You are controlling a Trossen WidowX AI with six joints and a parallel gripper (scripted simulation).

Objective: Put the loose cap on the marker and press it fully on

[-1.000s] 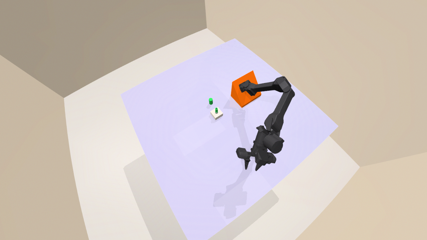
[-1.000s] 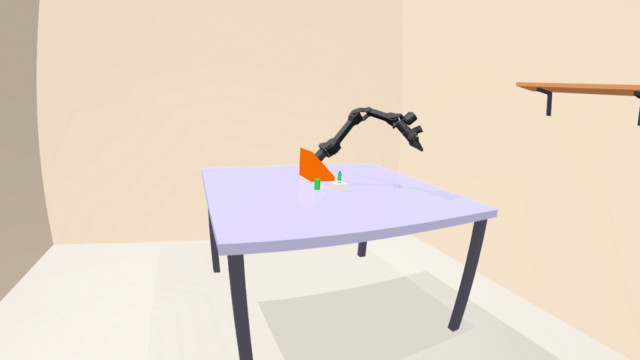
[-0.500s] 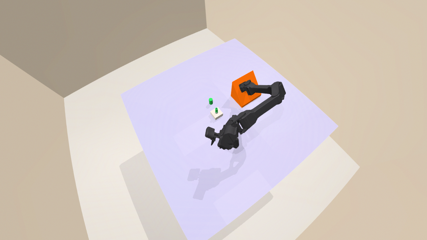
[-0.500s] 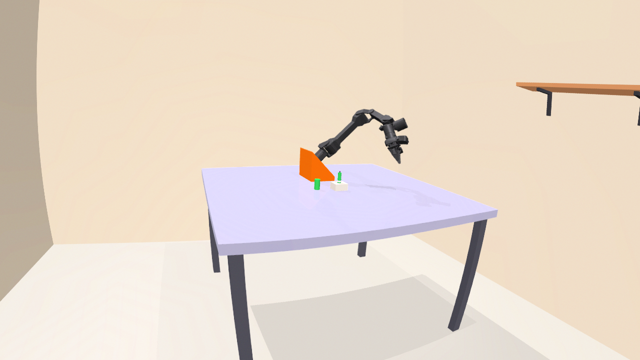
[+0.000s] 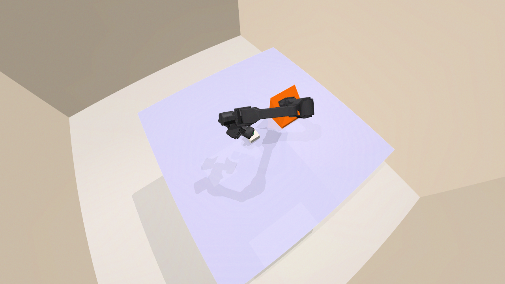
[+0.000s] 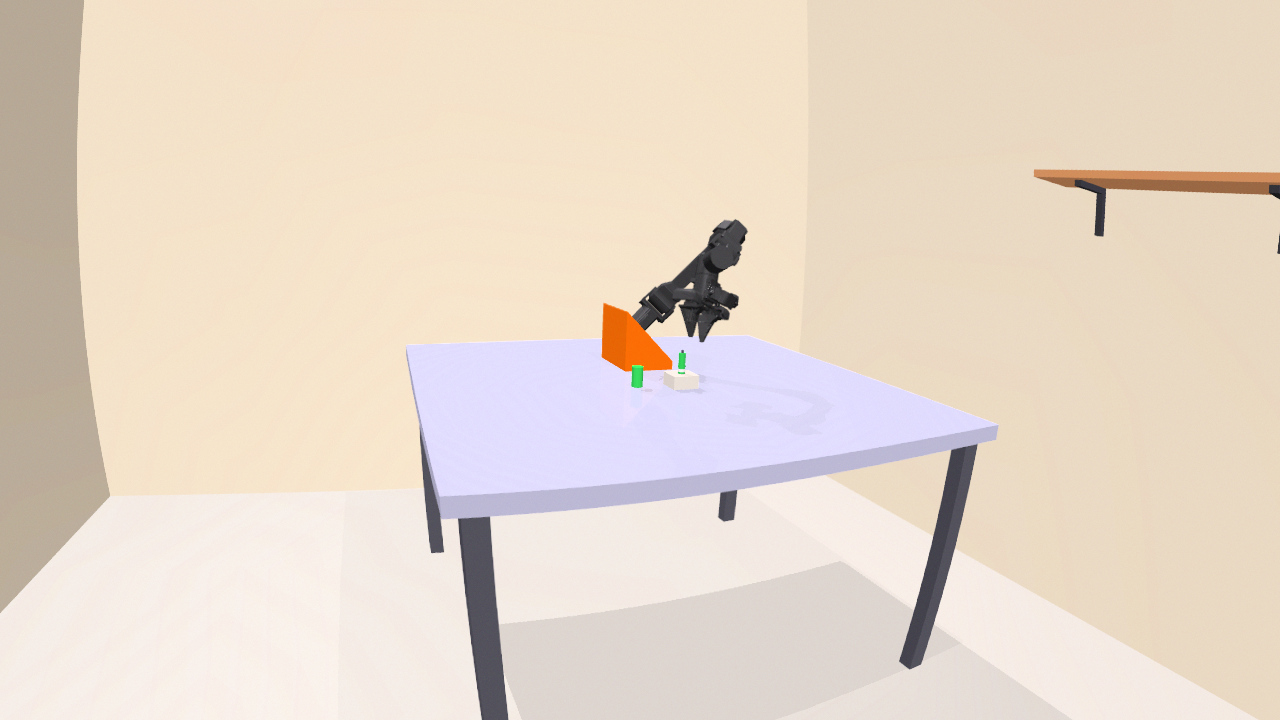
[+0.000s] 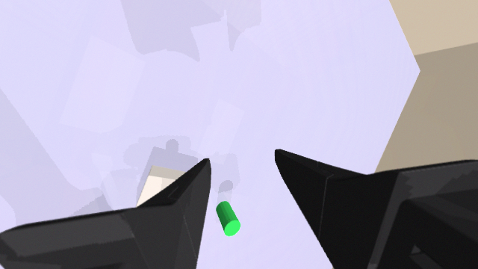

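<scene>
Right now my gripper tip is 13 cm past the green cap, 11 cm above it and 9 cm to the left of it. From my gripper tip the other things lie so: white holder block (12 cm below, 11 cm behind, 2 cm to the left); green marker (11 cm behind, 7 cm below, 2 cm to the left).
</scene>
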